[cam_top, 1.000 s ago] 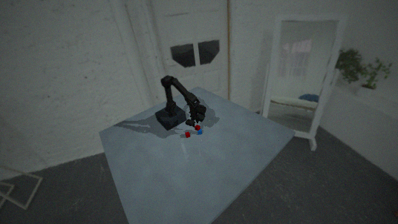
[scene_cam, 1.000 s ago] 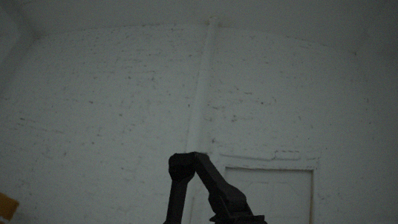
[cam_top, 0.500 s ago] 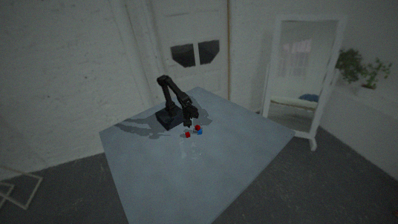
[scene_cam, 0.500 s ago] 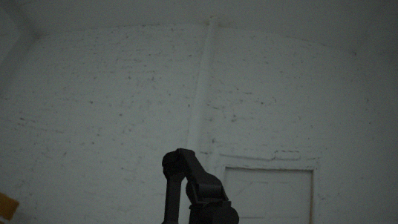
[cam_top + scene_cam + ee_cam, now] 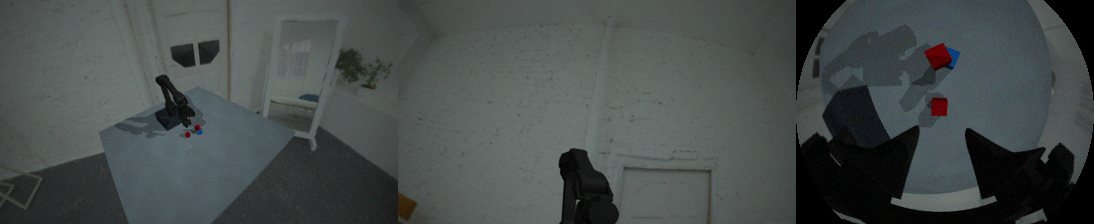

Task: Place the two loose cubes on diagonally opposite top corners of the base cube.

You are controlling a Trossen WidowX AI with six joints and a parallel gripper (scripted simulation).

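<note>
My gripper tip is now 10 cm to the right of the blue cube, 10 cm above it and 4 cm short of it.
</note>
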